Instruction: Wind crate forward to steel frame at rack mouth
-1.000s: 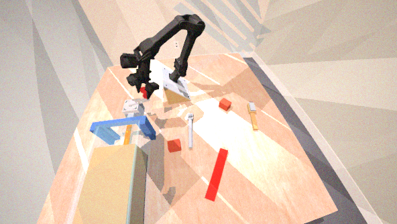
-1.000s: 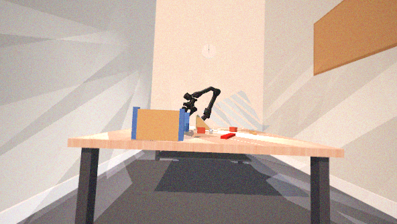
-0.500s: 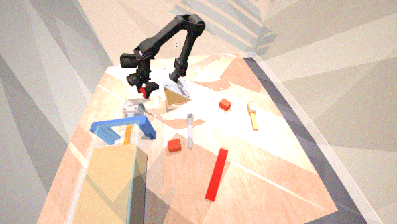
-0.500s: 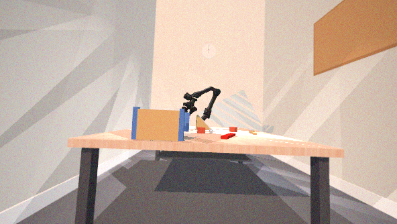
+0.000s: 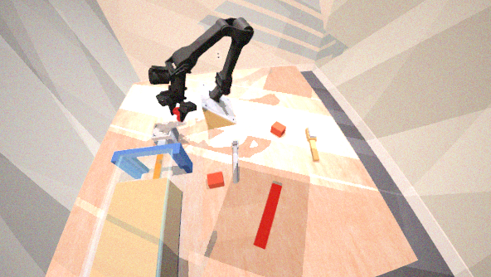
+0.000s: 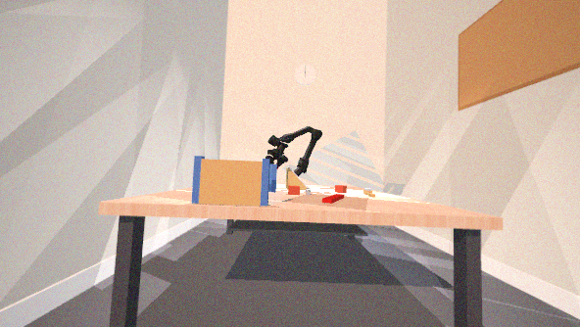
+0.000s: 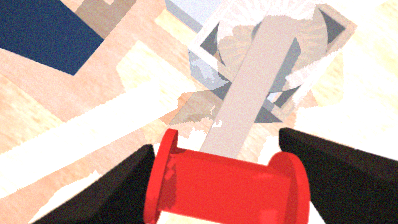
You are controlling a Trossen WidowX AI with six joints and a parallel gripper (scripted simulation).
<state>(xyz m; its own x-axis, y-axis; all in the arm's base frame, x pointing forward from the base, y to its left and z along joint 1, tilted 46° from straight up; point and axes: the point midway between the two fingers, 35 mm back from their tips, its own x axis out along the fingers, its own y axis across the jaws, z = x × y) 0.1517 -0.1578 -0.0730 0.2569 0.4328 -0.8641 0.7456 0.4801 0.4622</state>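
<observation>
My gripper tip is 1 cm to the right of the red grip and 1 cm past it. From my gripper tip the other things lie so: blue steel frame: 16 cm ahead, 10 cm to the right, 3 cm below; then grey winch: 10 cm below, 9 cm to the right, 1 cm behind; then grey crank arm: 3 cm below, 2 cm to the right.
</observation>
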